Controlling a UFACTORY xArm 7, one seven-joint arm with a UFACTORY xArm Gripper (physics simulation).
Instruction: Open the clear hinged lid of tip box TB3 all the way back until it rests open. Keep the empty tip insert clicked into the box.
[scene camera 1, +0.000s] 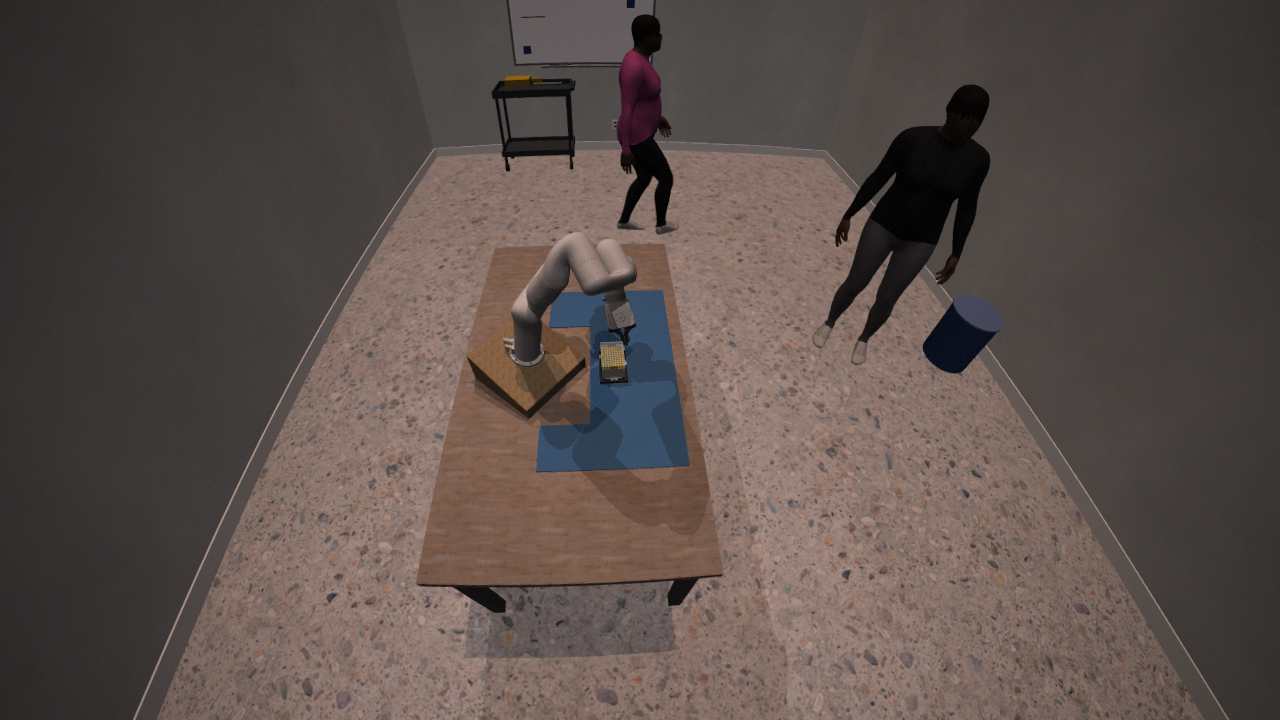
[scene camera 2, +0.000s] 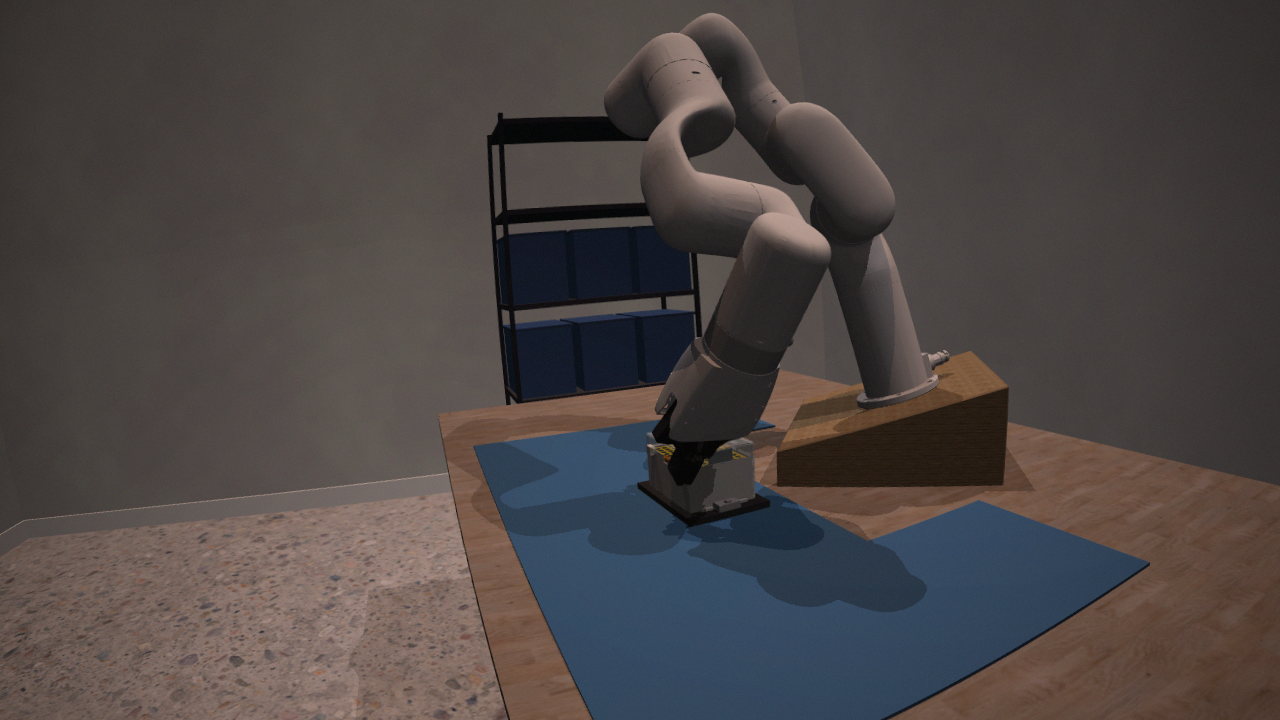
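Seen in the pictures: gripper, between the fingertips: (scene camera 1: 625, 344) (scene camera 2: 678, 475); arm's base, origin of its link: (scene camera 1: 526, 352) (scene camera 2: 898, 393).
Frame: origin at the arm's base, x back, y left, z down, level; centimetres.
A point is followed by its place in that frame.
The tip box (scene camera 1: 613, 363) {x -32.3, y -0.4, z 1.1 cm} (scene camera 2: 733, 486) {x -28.8, y 9.9, z 5.9 cm}, pale with a yellow grid of an insert (scene camera 1: 613, 355) {x -31.6, y 5.1, z 3.1 cm} (scene camera 2: 739, 454) {x -27.0, y 6.8, z 3.1 cm} at its top, stands upright on a black base (scene camera 1: 613, 381) {x -32.6, y -3.2, z 8.1 cm} (scene camera 2: 704, 517) {x -33.1, y 12.5, z 8.0 cm}. The insert sits level inside the box, partly hidden by the gripper in the scene camera 2 view. The clear lid is hard to make out, and its angle cannot be told. My gripper (scene camera 1: 625, 342) {x -35.5, y 11.3, z 3.2 cm} (scene camera 2: 685, 477) {x -35.5, y 11.3, z 3.2 cm} is shut and empty. It tilts down at the box, with its black fingertips at the box's outer side, near the top; whether they touch is unclear.
A blue mat (scene camera 1: 640, 420) {x -44.2, y -18.5, z 8.8 cm} (scene camera 2: 644, 617) {x -43.4, y 30.8, z 8.8 cm} lies under the base on the wooden table (scene camera 1: 572, 528) {x -27.6, y -59.1, z 9.1 cm} (scene camera 2: 1100, 465) {x 21.6, y 21.2, z 9.1 cm}. The arm stands on a wooden wedge block (scene camera 1: 523, 385) {x -2.0, y -13.5, z 2.3 cm} (scene camera 2: 895, 456) {x -7.9, y 11.7, z 5.0 cm} beside the mat. Two people (scene camera 1: 640, 98) (scene camera 1: 921, 188) are on the floor beyond the table.
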